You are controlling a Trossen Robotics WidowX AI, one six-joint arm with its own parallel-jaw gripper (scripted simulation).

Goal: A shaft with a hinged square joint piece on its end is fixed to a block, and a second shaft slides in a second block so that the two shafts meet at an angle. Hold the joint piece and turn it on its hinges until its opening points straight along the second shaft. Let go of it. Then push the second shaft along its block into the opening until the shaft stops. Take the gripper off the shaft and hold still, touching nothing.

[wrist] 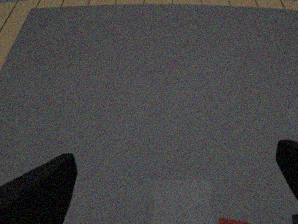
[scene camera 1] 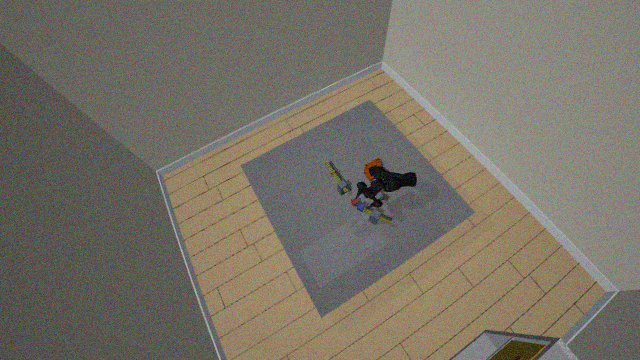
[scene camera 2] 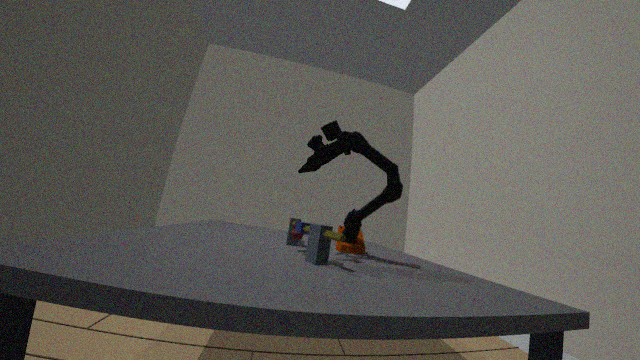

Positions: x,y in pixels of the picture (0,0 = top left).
Labels:
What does my gripper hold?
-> Nothing.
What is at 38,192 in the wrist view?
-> My gripper.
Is my gripper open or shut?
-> Open.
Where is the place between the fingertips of my gripper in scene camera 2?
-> At 300,170

